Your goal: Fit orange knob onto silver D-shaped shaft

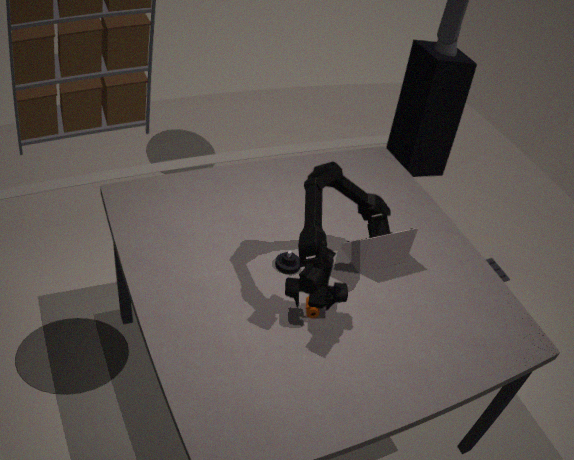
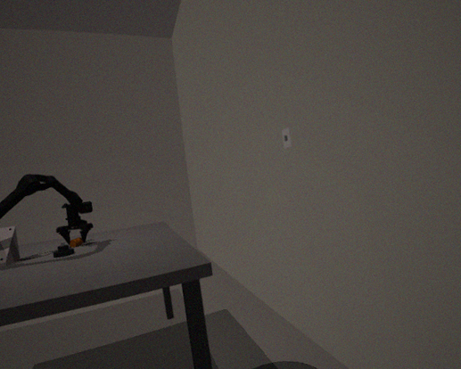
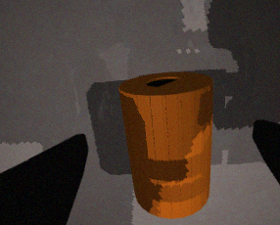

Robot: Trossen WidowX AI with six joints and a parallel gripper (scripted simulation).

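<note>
The orange knob lies 1 cm behind my gripper tip, 1 cm to the right of it and 1 cm above it. Also, from my gripper tip: round black pedestal: 1 cm ahead, 21 cm to the right, 2 cm above.
</note>
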